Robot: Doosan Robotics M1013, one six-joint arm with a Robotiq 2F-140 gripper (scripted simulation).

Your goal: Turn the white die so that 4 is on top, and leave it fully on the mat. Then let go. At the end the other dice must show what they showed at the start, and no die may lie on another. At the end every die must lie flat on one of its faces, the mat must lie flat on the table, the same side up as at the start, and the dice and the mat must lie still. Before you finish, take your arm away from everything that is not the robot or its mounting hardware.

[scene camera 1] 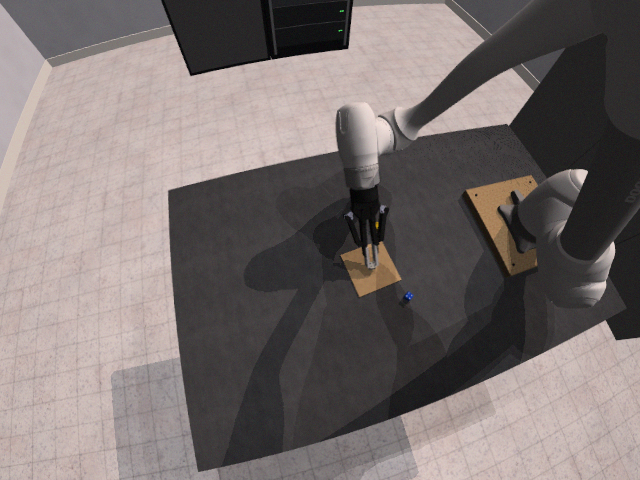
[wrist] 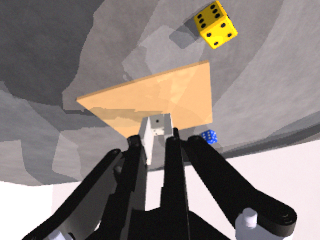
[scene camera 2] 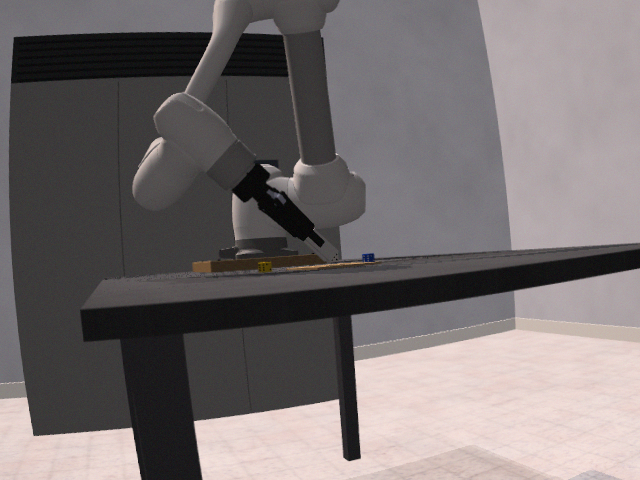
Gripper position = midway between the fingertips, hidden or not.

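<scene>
A yellow die (wrist: 215, 29) is there in the wrist view, and I find a tan mat in it too (wrist: 185, 92); scene camera 1 also gives me the mat (scene camera 1: 365, 281). As for my gripper (scene camera 2: 331, 256), I see it in scene camera 2. The same gripper appears in scene camera 1 (scene camera 1: 371, 265), and the wrist view has my gripper as well (wrist: 158, 125).
</scene>
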